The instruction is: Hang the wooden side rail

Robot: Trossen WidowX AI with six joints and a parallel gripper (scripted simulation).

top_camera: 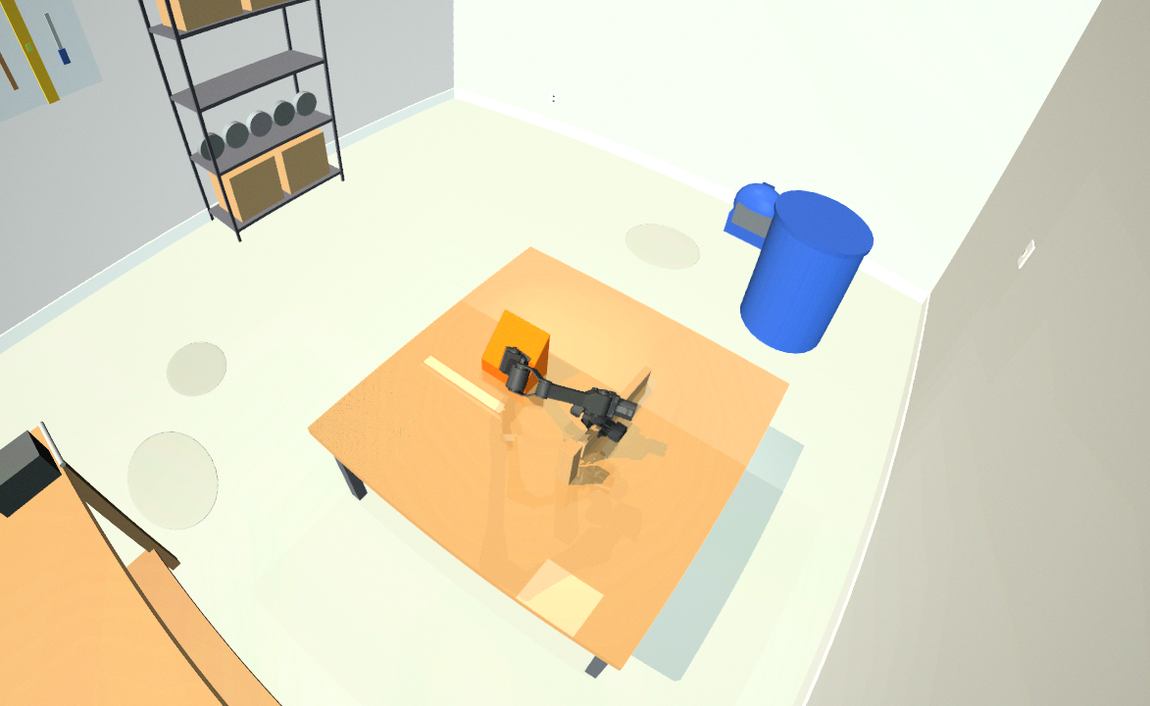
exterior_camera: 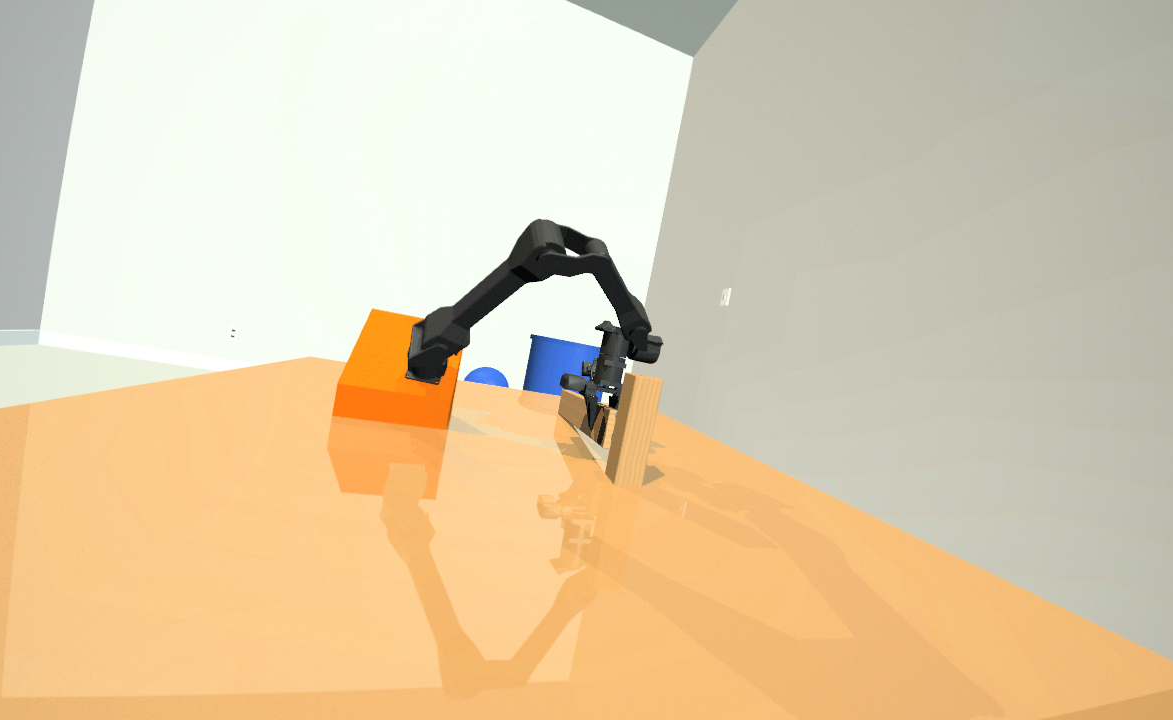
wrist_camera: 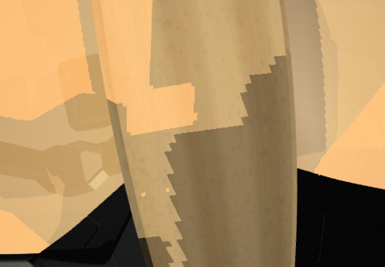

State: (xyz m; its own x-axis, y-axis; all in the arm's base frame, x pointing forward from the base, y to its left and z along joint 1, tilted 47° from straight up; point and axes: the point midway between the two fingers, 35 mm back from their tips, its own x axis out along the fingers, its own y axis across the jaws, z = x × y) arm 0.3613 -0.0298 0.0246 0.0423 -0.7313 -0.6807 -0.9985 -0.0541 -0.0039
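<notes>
The headboard post is 10 mm ahead of my gripper tip, 160 mm to the right of it and 40 mm above it.
</notes>
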